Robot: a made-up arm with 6 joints.
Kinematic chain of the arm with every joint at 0, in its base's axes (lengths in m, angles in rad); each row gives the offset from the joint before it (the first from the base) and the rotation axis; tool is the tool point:
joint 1: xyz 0 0 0.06 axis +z
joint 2: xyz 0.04 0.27 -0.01 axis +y
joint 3: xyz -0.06 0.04 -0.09 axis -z
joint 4: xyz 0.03 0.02 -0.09 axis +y
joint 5: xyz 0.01 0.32 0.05 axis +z
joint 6: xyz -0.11 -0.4 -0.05 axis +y
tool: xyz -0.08 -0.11 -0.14
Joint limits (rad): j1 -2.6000..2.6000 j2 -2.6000..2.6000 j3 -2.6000..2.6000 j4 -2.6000..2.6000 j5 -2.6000..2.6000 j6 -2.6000..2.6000
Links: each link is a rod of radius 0.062 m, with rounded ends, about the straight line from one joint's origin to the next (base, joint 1, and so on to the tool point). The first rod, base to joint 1, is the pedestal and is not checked.
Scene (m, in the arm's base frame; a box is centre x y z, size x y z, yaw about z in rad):
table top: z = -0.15
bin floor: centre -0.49 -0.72 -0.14 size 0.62 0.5 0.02 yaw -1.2
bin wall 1: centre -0.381 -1 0 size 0.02 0.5 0.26 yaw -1.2
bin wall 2: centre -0.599 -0.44 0 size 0.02 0.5 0.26 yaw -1.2
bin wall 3: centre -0.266 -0.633 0 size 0.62 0.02 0.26 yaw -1.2
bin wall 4: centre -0.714 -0.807 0 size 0.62 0.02 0.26 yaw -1.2
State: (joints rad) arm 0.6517 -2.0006 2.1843 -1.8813 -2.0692 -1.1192
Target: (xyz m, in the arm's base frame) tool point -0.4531 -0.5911 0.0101
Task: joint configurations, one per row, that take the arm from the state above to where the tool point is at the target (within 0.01 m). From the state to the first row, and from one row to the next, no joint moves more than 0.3 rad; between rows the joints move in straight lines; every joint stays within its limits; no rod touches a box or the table.
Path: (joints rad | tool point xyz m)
1: 0.8898 -1.9618 2.1153 -1.6041 -2.0077 -1.2173 | 0.4061 0.3028 0.5962
2: 1.1279 -1.9230 2.0464 -1.3268 -1.9462 -1.3154 | 0.1820 0.4938 0.6455
3: 1.3660 -1.8842 1.9774 -1.0496 -1.8848 -1.4134 | -0.1197 0.5580 0.6595
4: 1.6041 -1.8455 1.9084 -0.7723 -1.8233 -1.5115 | -0.4239 0.4688 0.6362
5: 1.8422 -1.8067 1.8395 -0.4951 -1.7618 -1.6096 | -0.6501 0.2428 0.5794
6: 2.0804 -1.7679 1.7705 -0.2178 -1.7003 -1.7077 | -0.7372 -0.0634 0.4982
7: 2.3185 -1.7291 1.7016 0.0594 -1.6389 -1.8057 | -0.6632 -0.3681 0.4057
8: 2.5566 -1.6903 1.6326 0.3366 -1.5774 -1.9038 | -0.4531 -0.5911 0.3155
9: 2.5783 -1.6923 1.4585 0.3524 -1.4173 -1.9174 | -0.4649 -0.6140 0.1574
10: 2.6000 -1.6943 1.2845 0.3681 -1.2573 -1.9311 | -0.4531 -0.5911 0.0101

